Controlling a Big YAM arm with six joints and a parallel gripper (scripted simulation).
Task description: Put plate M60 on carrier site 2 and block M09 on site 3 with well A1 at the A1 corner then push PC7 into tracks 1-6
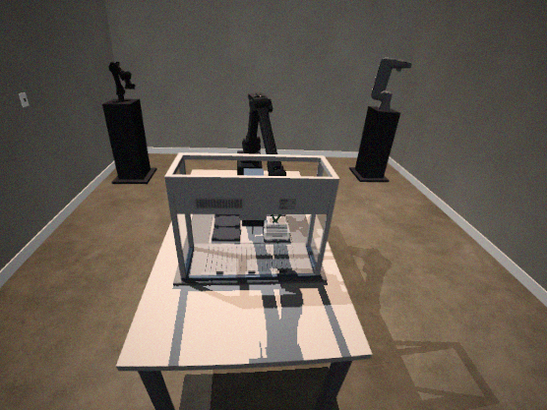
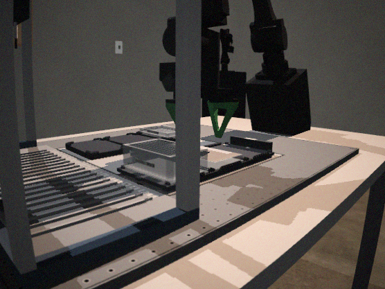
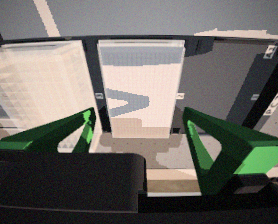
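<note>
Now: the carrier PC7 4 cm below my hand. Round my hand: deep-well block M09: 10 cm ahead, 3 cm below; then nest S3: 9 cm ahead, 26 cm to the right, 5 cm below; then grey frame post: 20 cm ahead, 15 cm to the left, 19 cm above.
</note>
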